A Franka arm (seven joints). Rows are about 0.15 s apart.
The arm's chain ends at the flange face. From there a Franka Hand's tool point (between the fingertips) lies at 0.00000 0.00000 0.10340 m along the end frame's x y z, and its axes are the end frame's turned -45 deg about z.
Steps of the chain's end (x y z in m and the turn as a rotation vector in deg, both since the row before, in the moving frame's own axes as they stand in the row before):
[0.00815, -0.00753, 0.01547, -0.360, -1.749, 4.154]
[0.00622, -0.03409, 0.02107, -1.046, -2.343, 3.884]
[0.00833, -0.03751, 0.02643, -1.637, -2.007, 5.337]
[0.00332, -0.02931, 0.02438, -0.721, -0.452, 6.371]
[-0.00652, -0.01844, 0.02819, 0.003, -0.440, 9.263]
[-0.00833, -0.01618, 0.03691, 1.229, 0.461, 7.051]
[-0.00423, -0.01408, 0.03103, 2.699, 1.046, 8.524]
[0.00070, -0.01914, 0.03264, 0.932, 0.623, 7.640]
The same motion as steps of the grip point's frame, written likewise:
[0.00846, -0.00143, 0.01542, 0.982, -1.491, 4.154]
[0.02424, -0.02151, 0.02097, 0.917, -2.396, 3.884]
[0.02779, -0.02132, 0.02632, 0.262, -2.577, 5.337]
[0.02156, -0.01812, 0.02437, -0.190, -0.829, 6.371]
[0.00792, -0.01826, 0.02819, 0.313, -0.309, 9.263]
[0.00776, -0.01818, 0.03688, 0.543, 1.195, 7.051]
[0.01188, -0.01469, 0.03090, 1.169, 2.648, 8.524]
[0.01603, -0.01330, 0.03262, 0.218, 1.100, 7.640]

